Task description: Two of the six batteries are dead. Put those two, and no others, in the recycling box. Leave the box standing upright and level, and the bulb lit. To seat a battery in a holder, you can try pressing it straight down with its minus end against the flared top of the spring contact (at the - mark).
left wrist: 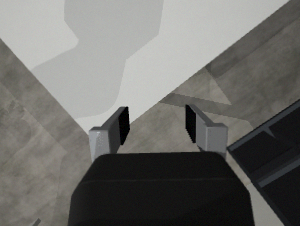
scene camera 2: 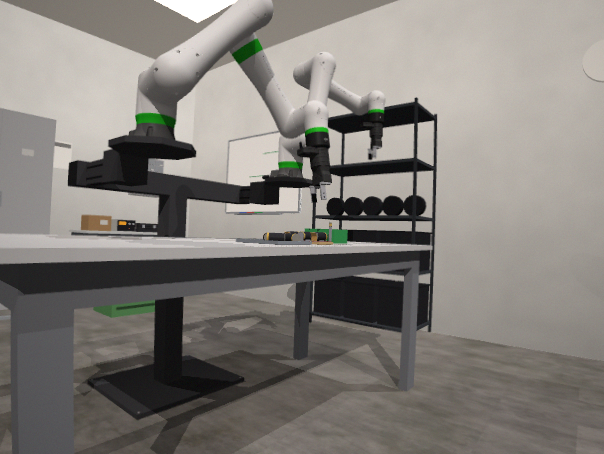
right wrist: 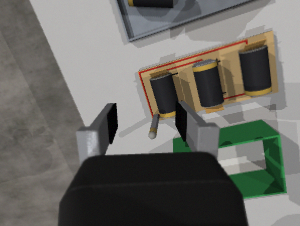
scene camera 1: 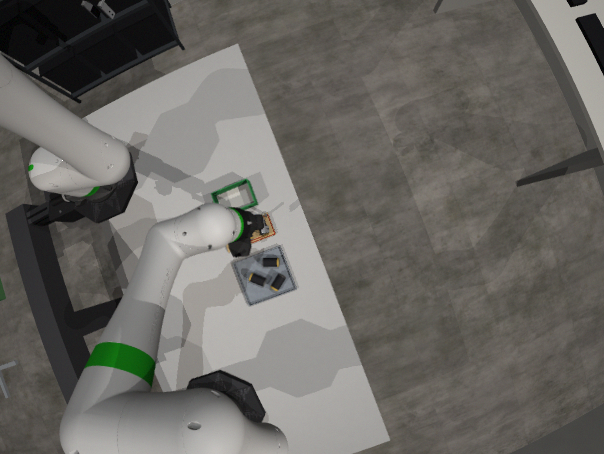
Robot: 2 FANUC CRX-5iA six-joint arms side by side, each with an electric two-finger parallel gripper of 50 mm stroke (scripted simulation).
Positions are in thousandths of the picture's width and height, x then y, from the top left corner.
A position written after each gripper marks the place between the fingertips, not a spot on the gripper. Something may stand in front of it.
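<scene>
The left gripper (left wrist: 525, 520) is in the scene, and so is the right gripper, which appears at (scene camera 2: 529, 444) and at (right wrist: 488, 507). A grey tray (scene camera 1: 421, 646) is there too, though it is out of frame in the left wrist view.
</scene>
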